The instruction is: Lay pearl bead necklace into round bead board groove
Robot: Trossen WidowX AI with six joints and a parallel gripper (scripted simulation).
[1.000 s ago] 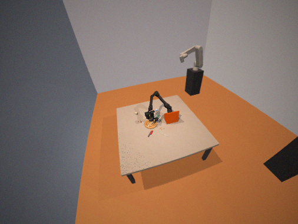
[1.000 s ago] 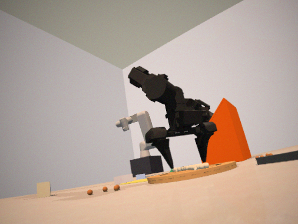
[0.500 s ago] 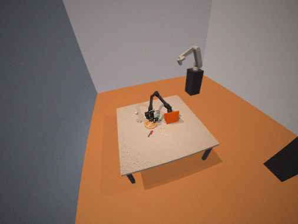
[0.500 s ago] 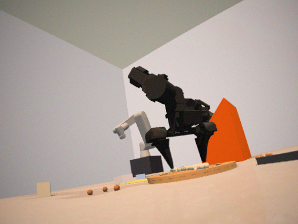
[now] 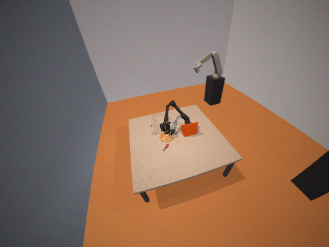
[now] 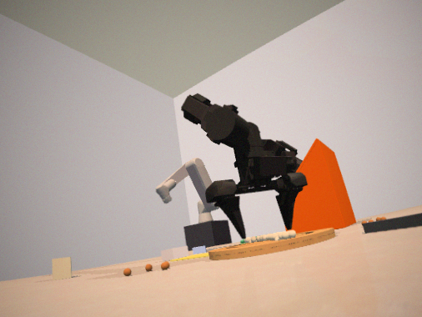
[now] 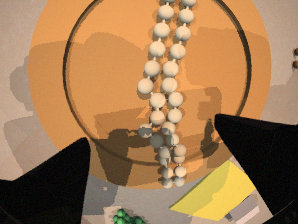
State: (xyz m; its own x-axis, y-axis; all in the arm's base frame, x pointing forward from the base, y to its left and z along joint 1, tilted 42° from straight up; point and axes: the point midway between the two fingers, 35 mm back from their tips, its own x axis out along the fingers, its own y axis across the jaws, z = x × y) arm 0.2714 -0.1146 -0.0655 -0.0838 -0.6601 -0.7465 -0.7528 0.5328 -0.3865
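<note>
The round wooden bead board lies 3 cm ahead of my gripper tip, 1 cm to the left of it and 1 cm below it. The rest, counted from my gripper tip: tan cube (20 cm ahead, 31 cm to the right); then yellow flat piece (2 cm behind, 15 cm to the right, 2 cm below); then red-handled tool (9 cm ahead, 19 cm to the left, 2 cm below).
</note>
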